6 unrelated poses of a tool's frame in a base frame.
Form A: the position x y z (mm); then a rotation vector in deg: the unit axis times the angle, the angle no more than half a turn.
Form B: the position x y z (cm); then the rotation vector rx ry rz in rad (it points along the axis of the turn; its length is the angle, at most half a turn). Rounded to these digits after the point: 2 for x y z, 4 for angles.
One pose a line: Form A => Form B
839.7, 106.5, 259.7, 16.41, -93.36, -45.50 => 83.97, 10.65, 25.97, 0.2864, -1.6294, -0.7941
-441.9, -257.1, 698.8, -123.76, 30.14, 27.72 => -44.19, -25.71, 69.88, -2.1600, 0.5260, 0.4838
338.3, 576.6, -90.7, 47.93, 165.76, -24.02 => 33.83, 57.66, -9.07, 0.8365, 2.8931, -0.4192
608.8, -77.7, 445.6, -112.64, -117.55, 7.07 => 60.88, -7.77, 44.56, -1.9659, -2.0516, 0.1234
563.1, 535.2, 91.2, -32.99, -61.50, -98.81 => 56.31, 53.52, 9.12, -0.5758, -1.0734, -1.7246
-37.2, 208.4, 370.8, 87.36, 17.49, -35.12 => -3.72, 20.84, 37.08, 1.5247, 0.3053, -0.6130
